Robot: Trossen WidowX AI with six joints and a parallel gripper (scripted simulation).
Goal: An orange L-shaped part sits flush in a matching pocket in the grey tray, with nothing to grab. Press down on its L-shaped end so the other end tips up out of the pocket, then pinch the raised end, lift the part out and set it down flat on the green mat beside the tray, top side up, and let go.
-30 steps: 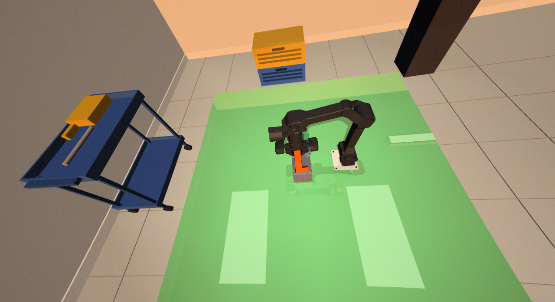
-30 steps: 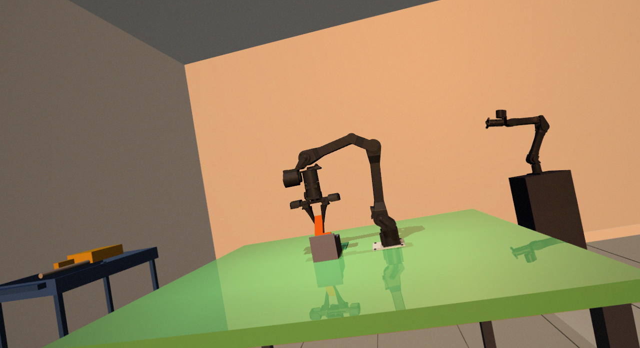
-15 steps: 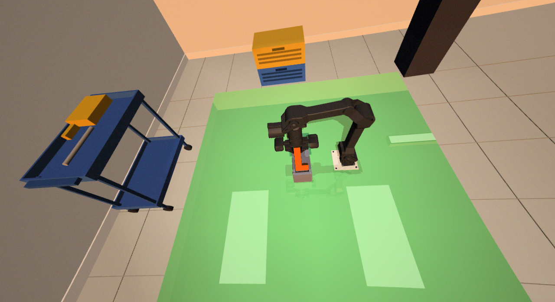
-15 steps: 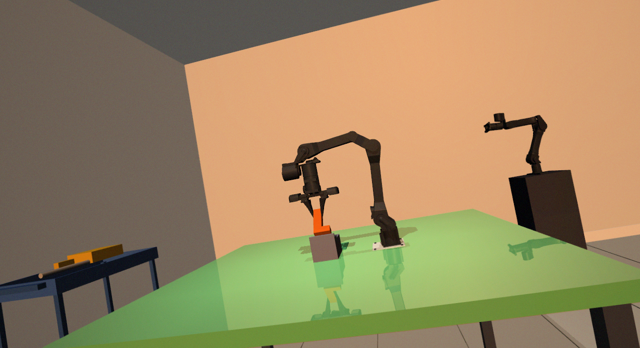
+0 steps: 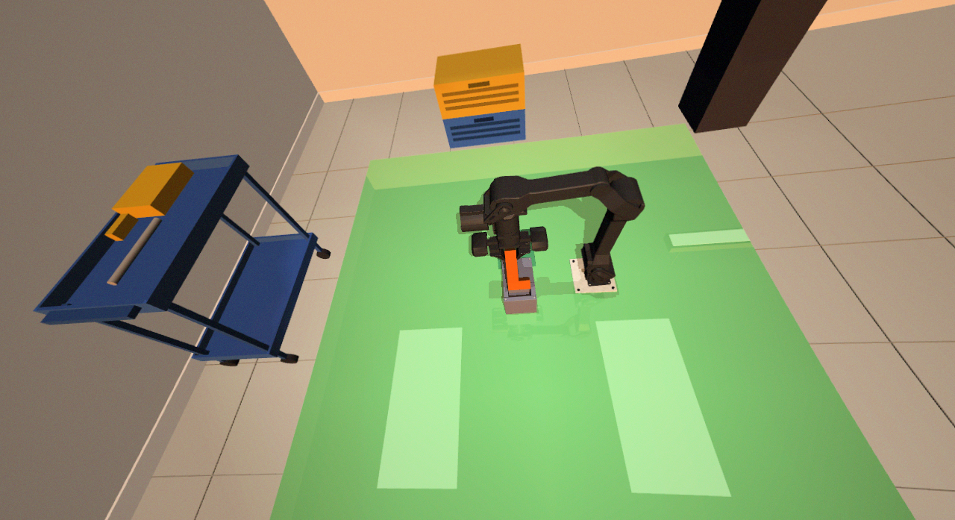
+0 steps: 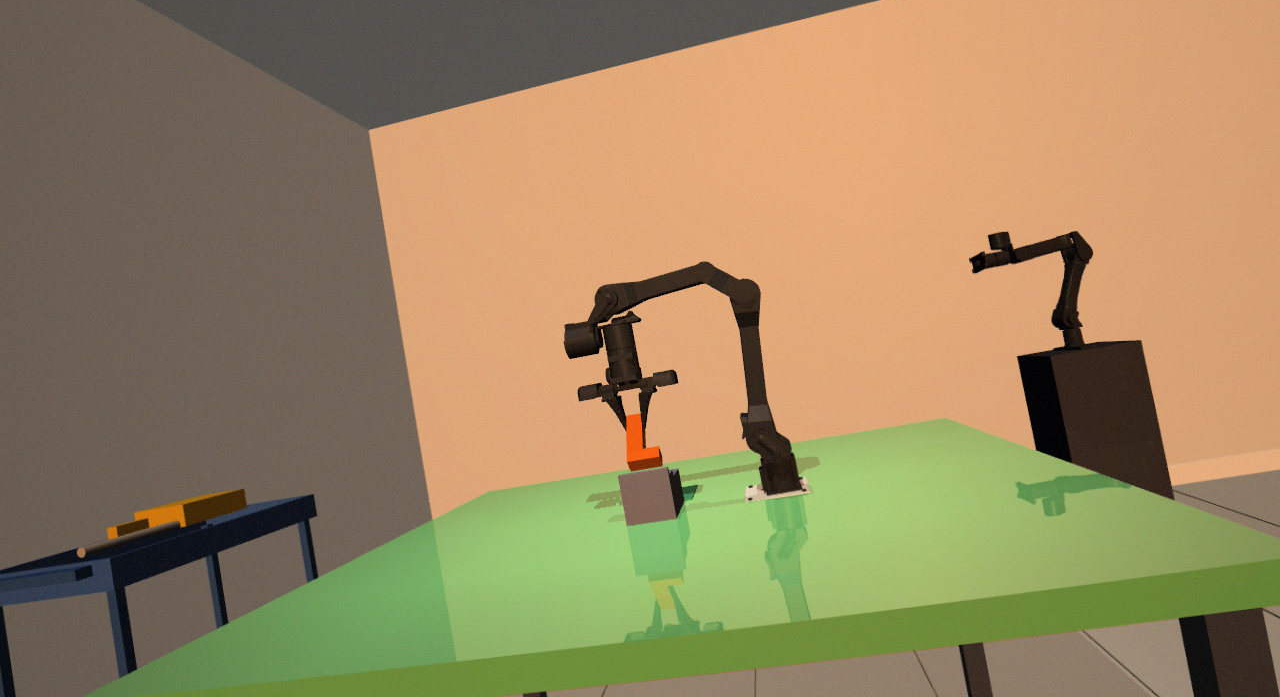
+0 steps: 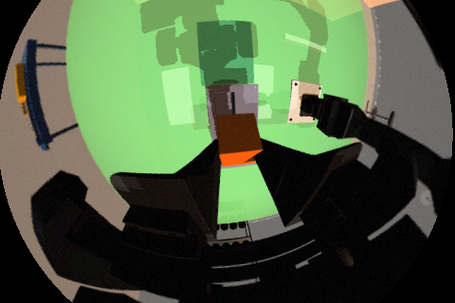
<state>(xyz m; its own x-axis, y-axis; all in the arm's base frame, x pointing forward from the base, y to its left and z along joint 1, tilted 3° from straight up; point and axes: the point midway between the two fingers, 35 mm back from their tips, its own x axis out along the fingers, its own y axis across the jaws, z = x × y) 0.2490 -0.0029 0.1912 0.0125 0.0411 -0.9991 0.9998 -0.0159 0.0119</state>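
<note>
My gripper tip is now 17 cm above the green mat, 14 cm to the left of it and 2 cm past it. Also, from my gripper tip: orange L-shaped part 3 cm to the left, 3 cm below, 1 cm behind.
</note>
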